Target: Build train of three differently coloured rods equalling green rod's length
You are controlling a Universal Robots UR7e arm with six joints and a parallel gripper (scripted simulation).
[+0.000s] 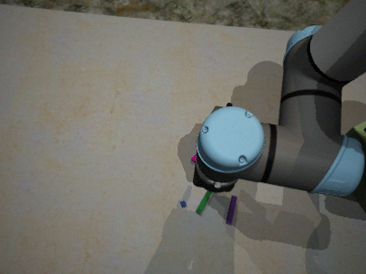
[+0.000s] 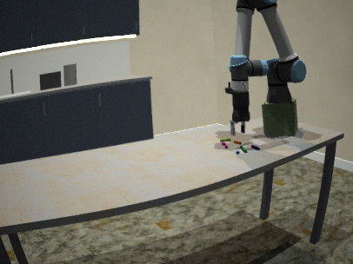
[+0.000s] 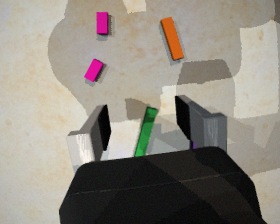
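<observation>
Right now the blue rod is 6 cm ahead of my hand, 6 cm to the left of it and 8 cm below it. Also, from my hand: purple rod: 4 cm behind, 7 cm to the left, 8 cm below; then orange rod: 5 cm behind, 5 cm to the right, 8 cm below; then green rod: 1 cm ahead, 5 cm to the left, 8 cm below.
</observation>
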